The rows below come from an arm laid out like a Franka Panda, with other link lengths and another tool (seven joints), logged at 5 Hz.
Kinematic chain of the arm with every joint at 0, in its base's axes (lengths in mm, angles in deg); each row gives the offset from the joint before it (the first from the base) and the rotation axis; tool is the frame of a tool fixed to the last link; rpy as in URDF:
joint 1: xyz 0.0 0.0 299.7 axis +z
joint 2: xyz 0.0 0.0 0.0 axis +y
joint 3: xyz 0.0 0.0 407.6 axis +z
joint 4: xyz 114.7 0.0 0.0 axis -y
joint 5: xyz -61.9 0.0 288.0 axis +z
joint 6: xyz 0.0 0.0 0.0 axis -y
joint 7: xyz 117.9 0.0 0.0 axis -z
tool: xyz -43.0 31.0 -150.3 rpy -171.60 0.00 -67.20
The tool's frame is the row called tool.
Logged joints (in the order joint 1, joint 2, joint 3, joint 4, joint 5, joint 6, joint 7), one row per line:
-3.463 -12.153 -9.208 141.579 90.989 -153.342 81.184
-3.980 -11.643 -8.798 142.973 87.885 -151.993 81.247
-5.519 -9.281 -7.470 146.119 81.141 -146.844 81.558
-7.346 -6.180 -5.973 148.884 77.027 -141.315 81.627
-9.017 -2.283 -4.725 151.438 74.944 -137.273 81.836
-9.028 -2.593 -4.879 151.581 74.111 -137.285 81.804
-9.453 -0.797 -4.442 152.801 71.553 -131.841 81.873
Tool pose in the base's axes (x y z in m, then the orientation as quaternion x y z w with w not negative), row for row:
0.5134 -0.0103 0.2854 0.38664 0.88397 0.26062 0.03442
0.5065 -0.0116 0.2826 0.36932 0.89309 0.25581 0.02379
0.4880 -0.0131 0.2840 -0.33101 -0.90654 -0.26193 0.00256
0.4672 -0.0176 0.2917 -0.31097 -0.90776 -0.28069 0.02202
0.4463 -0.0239 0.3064 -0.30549 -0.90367 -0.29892 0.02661
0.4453 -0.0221 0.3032 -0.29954 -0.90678 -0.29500 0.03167
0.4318 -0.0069 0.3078 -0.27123 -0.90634 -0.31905 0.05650
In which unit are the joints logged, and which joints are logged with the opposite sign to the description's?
The joints are logged in degrees. Opposite sign: joint 2, joint 3, joint 4, joint 6.
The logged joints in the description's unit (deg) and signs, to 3 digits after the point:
-3.463 12.153 9.208 -141.579 90.989 153.342 81.184
-3.980 11.643 8.798 -142.973 87.885 151.993 81.247
-5.519 9.281 7.470 -146.119 81.141 146.844 81.558
-7.346 6.180 5.973 -148.884 77.027 141.315 81.627
-9.017 2.283 4.725 -151.438 74.944 137.273 81.836
-9.028 2.593 4.879 -151.581 74.111 137.285 81.804
-9.453 0.797 4.442 -152.801 71.553 131.841 81.873

